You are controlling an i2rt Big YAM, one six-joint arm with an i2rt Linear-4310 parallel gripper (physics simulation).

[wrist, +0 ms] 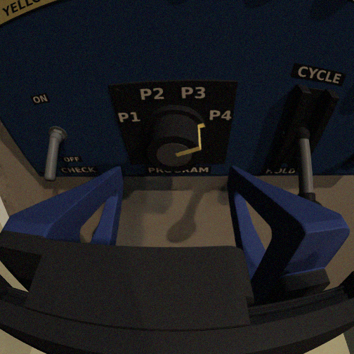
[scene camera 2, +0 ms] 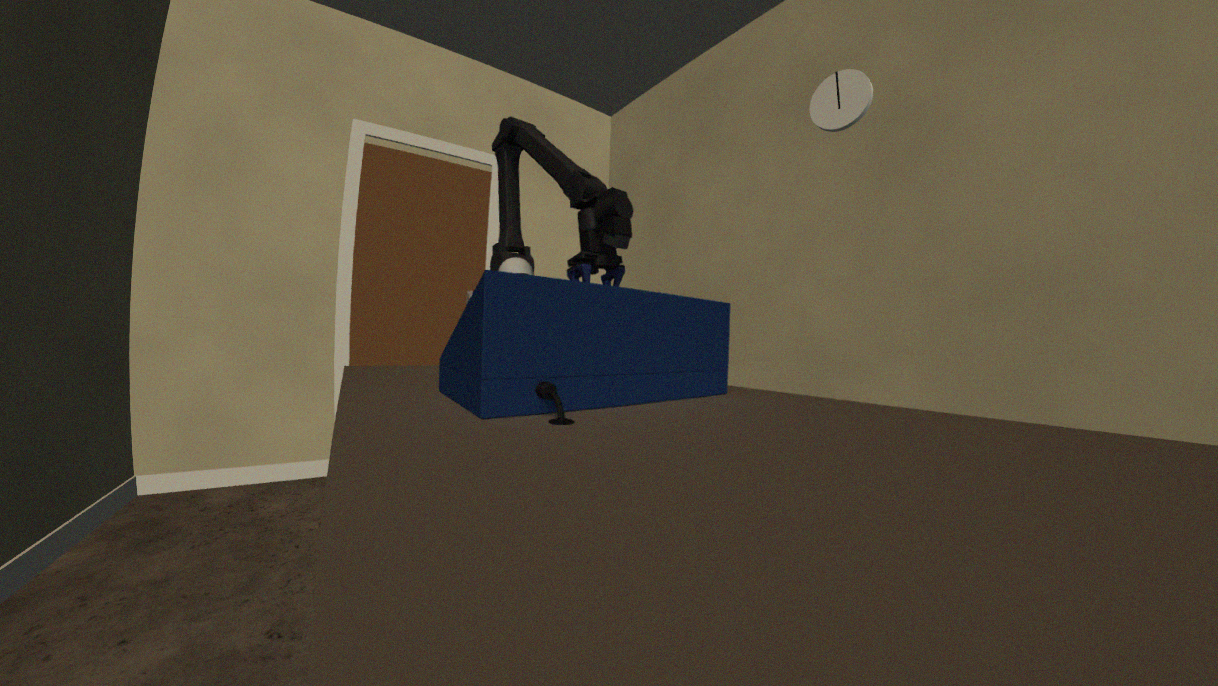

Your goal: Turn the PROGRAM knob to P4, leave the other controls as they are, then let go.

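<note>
The black PROGRAM knob (wrist: 175, 132) stands on its dark label plate (wrist: 122, 95) in the wrist view. Its yellow pointer line (wrist: 200, 137) is on the right side, its tip beside the P4 label (wrist: 220, 115). My gripper (wrist: 175, 175) (scene camera 2: 600, 281) is open, with blue fingers apart and nothing between them. In the wrist view its fingertips stand below the knob, to its left and right, clear of it. In the scene view the fingers show above the top edge of the blue console (scene camera 2: 613, 340), whose control face is hidden there.
A CHECK toggle switch (wrist: 52, 152) is at the left, its lever pointing down towards OFF. A CYCLE lever (wrist: 305, 160) is at the right, pointing down near HOLD. In the scene view a small black bent object (scene camera 2: 555, 402) stands in front of the console.
</note>
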